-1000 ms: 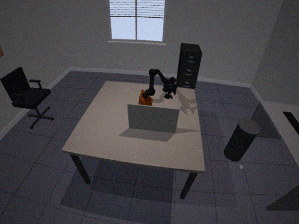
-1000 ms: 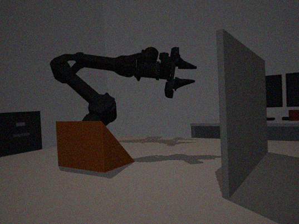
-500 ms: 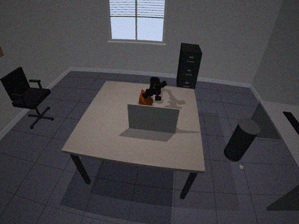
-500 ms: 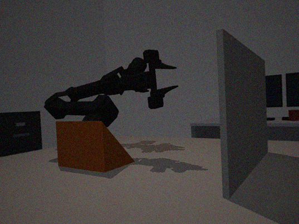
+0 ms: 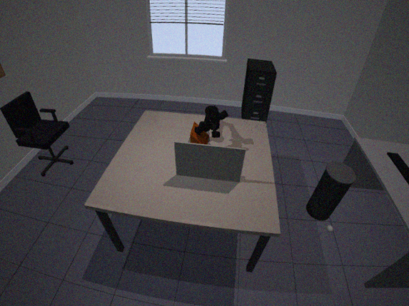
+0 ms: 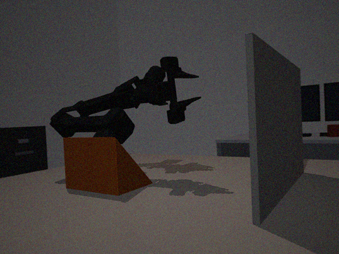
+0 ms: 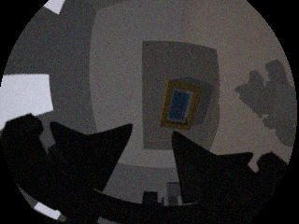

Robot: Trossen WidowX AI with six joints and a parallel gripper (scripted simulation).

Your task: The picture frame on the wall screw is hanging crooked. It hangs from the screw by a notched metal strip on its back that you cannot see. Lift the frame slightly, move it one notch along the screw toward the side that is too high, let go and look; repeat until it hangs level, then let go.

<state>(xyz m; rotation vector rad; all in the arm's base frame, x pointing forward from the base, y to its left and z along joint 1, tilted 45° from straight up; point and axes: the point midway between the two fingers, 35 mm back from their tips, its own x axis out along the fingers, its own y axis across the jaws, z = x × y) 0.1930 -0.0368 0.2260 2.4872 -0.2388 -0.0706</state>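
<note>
My gripper tip is 20 cm short of the picture frame, 10 cm above it and 2 cm to the left of it. Round my gripper tip: wall panel 20 cm ahead, 11 cm below, 4 cm to the right.
</note>
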